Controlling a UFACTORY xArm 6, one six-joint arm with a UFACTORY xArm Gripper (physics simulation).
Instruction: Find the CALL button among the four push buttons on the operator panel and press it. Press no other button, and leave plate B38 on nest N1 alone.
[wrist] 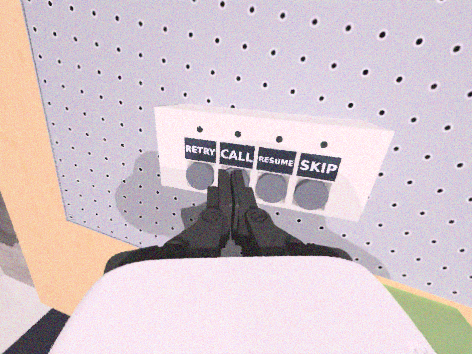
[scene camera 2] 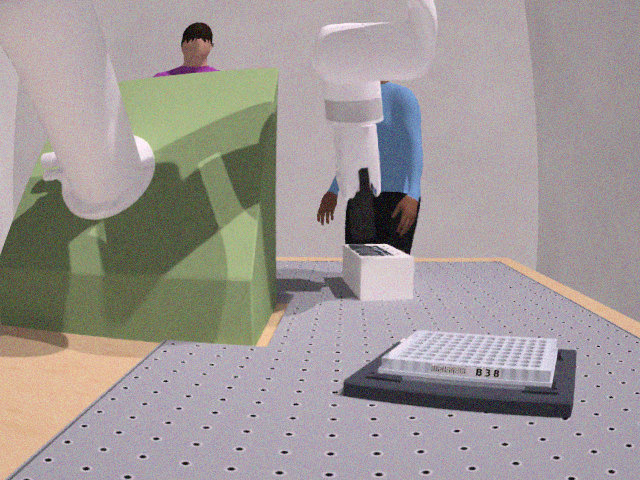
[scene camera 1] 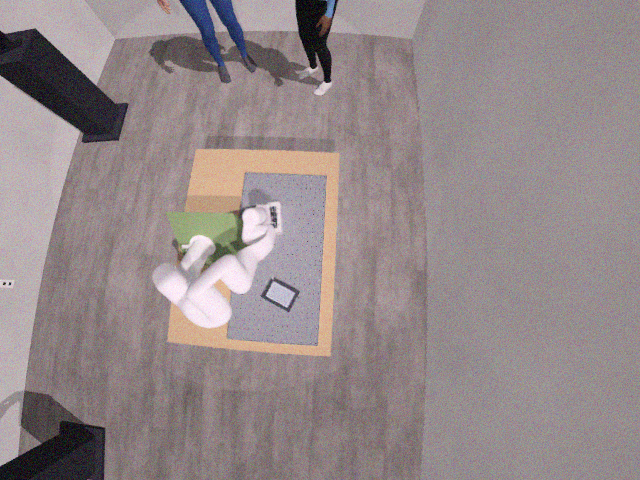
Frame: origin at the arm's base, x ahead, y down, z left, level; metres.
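Seen in the pictures: gripper, fingertip midpoint: point(wrist: 228, 186) point(scene camera 2: 363, 237) point(scene camera 1: 270, 213); arm's base, link origin: point(scene camera 2: 107, 177) point(scene camera 1: 203, 245).
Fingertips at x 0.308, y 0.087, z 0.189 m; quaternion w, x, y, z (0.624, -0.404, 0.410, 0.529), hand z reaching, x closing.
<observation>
Pixels of each thing's top centre, then the offset from my fingertips to it. Level surfaces: height alone.
- white operator panel, top centre: point(wrist: 254, 165) point(scene camera 2: 375, 248) point(scene camera 1: 274, 216) dx +0.016, dy +0.014, dz -0.014 m
- RETRY, top centre: point(wrist: 198, 177) dx -0.007, dy +0.014, dz +0.029 m
- RESUME, top centre: point(wrist: 271, 189) dx +0.000, dy +0.014, dz -0.031 m
- SKIP, top centre: point(wrist: 311, 196) dx +0.003, dy +0.014, dz -0.061 m
- grey CALL button, top centre: point(wrist: 233, 183) dx -0.003, dy +0.014, dz -0.001 m
- Plate B38, top centre: point(scene camera 2: 478, 348) point(scene camera 1: 280, 294) dx +0.062, dy +0.043, dz -0.414 m
- dark nest N1, top centre: point(scene camera 2: 477, 361) point(scene camera 1: 280, 294) dx +0.062, dy +0.054, dz -0.414 m
- perforated grey plate, surface height: dy +0.069 m
- wooden table, surface height: dy +0.082 m
The white operator panel point(scene camera 1: 279, 223) point(scene camera 2: 386, 277) point(wrist: 172, 120) stands on the perforated plate. In the wrist view its buttons read, left to right, RETRY point(wrist: 200, 176), CALL, RESUME point(wrist: 271, 188) and SKIP point(wrist: 311, 195). The grey CALL button point(wrist: 243, 176) lies under its dark label point(wrist: 236, 154) and is partly hidden by the fingertips. My gripper point(wrist: 228, 186) point(scene camera 2: 360, 241) is shut and empty, its tips over the CALL button; whether they touch it I cannot tell. Plate B38 point(scene camera 1: 280, 294) point(scene camera 2: 467, 356) sits on the dark nest N1 point(scene camera 1: 290, 308) point(scene camera 2: 460, 401), apart from the gripper.
A large green block point(scene camera 1: 204, 227) point(scene camera 2: 206, 299) point(wrist: 430, 320) stands beside the arm, to the left of the panel in the second scene view. The perforated grey plate point(scene camera 1: 299, 248) point(scene camera 2: 232, 413) point(wrist: 100, 100) lies on the wooden table point(scene camera 1: 268, 159) point(scene camera 2: 56, 372) point(wrist: 30, 165). People stand beyond the table.
</observation>
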